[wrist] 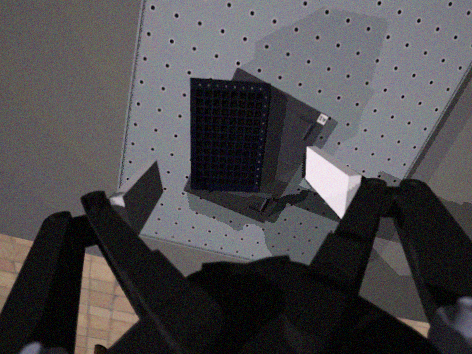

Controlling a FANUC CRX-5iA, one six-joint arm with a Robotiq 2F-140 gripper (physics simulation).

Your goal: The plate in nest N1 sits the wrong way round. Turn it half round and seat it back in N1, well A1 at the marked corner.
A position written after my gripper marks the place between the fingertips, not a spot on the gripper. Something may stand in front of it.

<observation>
In view: my gripper (233, 169), a dark well plate (228, 118) and a dark nest (283, 151).
</observation>
